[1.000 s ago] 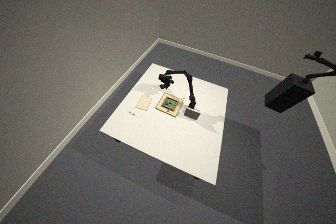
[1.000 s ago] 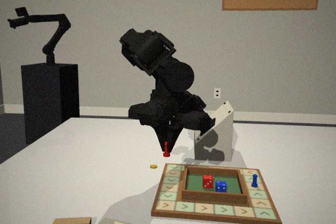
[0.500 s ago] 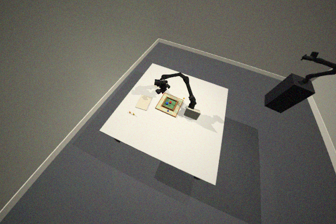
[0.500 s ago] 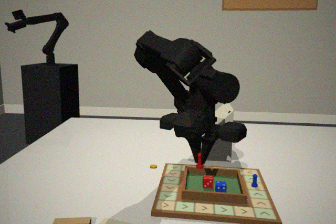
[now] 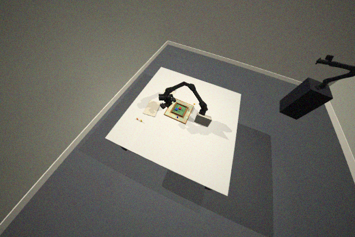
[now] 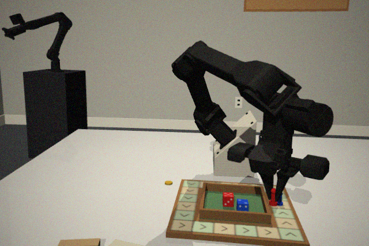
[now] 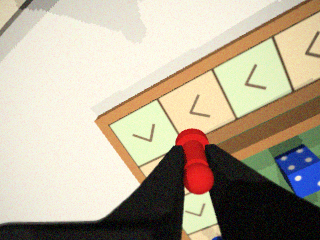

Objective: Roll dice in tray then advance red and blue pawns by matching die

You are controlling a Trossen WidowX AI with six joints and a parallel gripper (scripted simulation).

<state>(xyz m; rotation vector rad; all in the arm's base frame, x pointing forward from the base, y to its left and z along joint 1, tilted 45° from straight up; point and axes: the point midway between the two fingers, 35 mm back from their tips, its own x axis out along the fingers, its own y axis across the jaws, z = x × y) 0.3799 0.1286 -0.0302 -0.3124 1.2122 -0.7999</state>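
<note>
My gripper tip is now 15 cm past the blue pawn, 6 cm above it and 3 cm to the right of it. Also, from my gripper tip: red pawn (1 cm above); yellow token (27 cm to the right, 24 cm behind, 9 cm below); green tray (12 cm behind, 8 cm to the right, 8 cm below).
</note>
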